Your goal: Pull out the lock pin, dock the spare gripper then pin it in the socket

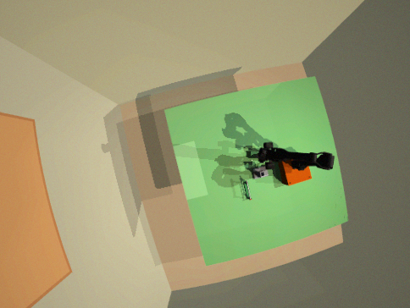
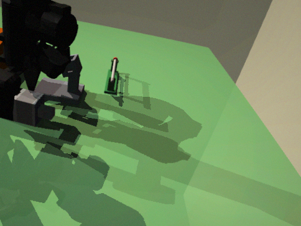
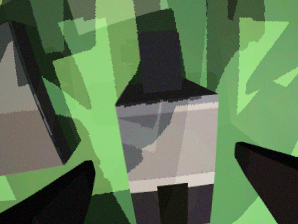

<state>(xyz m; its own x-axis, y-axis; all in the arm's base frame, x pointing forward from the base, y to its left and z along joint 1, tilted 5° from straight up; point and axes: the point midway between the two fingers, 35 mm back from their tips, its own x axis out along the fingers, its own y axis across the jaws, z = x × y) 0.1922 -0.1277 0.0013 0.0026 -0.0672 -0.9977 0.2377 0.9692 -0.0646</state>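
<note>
Now: the spare gripper 20 mm ahead of my gripper tip and 10 mm below it. From my gripper tip the other things lie so: green rest: 210 mm to the left, 200 mm ahead, 10 mm below; grey mount: 110 mm to the left, 80 mm ahead, 10 mm above.
</note>
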